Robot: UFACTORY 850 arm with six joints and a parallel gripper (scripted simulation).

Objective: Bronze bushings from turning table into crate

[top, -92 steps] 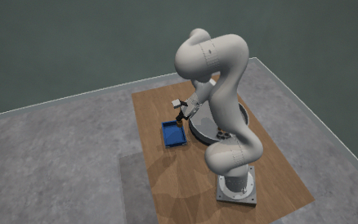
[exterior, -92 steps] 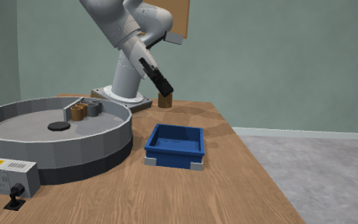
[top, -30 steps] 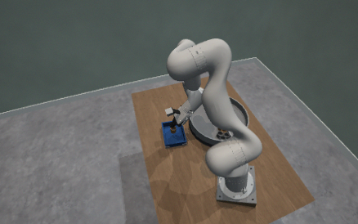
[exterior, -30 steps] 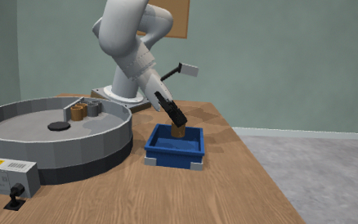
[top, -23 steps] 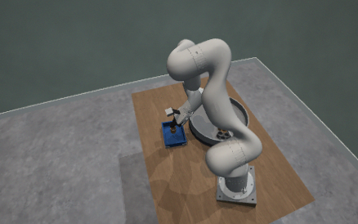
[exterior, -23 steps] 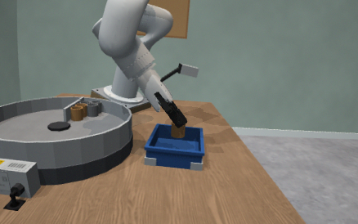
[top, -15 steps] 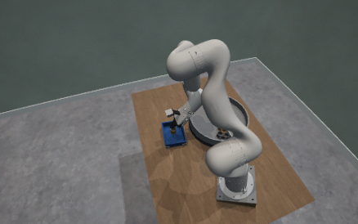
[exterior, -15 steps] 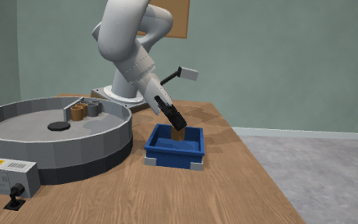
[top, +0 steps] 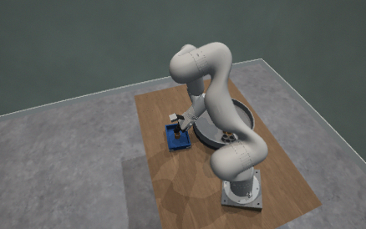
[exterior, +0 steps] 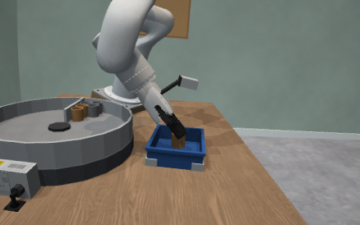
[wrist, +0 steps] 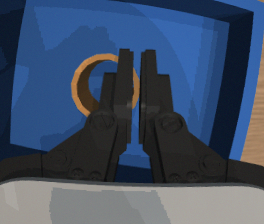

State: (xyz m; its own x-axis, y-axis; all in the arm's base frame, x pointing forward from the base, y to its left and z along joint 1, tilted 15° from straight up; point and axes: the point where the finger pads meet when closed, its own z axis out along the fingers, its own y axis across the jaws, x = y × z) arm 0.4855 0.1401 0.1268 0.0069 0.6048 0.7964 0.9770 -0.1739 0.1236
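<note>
My hand is 50 mm above the blue crate and 20 mm past it. Also, from my hand: turning table (330 mm to the right, 60 mm behind, 20 mm below).
</note>
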